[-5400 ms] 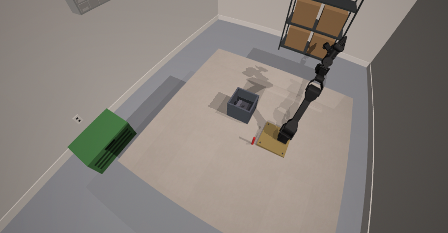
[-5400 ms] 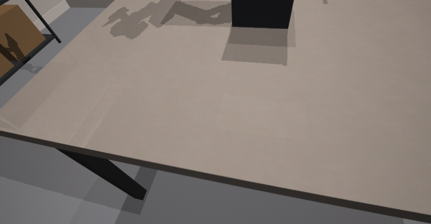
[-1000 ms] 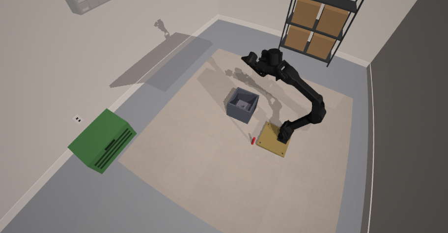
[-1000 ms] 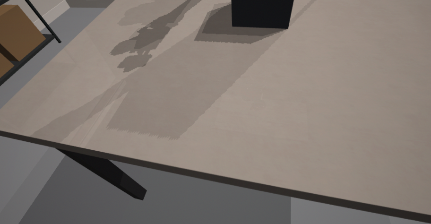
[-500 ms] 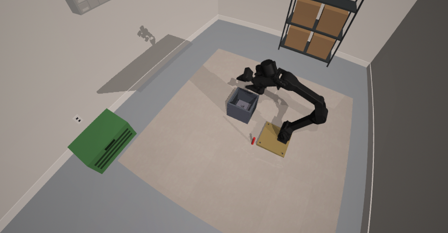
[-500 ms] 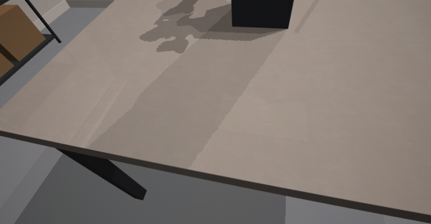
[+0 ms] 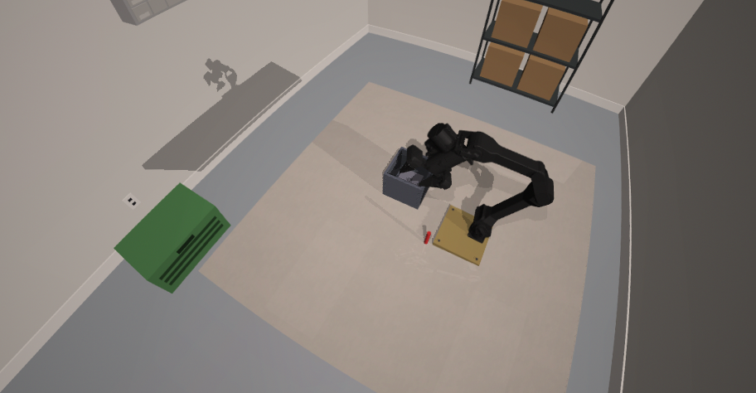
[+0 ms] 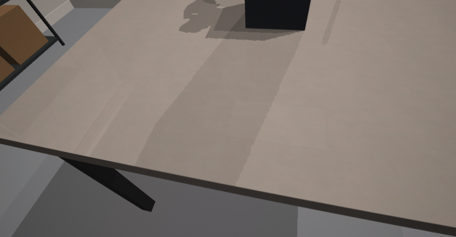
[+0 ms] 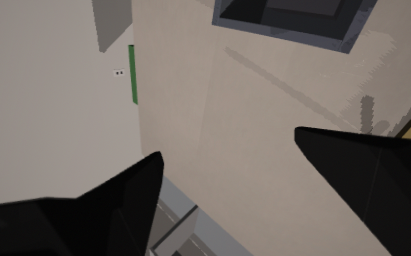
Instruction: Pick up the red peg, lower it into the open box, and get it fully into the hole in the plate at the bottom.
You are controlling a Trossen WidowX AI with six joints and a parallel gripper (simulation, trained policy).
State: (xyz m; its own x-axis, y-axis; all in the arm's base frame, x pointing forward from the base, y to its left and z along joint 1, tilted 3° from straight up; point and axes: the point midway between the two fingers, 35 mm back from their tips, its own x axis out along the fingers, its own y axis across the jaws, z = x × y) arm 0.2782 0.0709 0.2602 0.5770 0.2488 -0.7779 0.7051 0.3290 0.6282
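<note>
The red peg lies 22 cm below my gripper tip, 12 cm behind it and 5 cm to the left of it. From my gripper tip the other things lie so: grey plate: 22 cm below, 14 cm to the right, 5 cm ahead.
</note>
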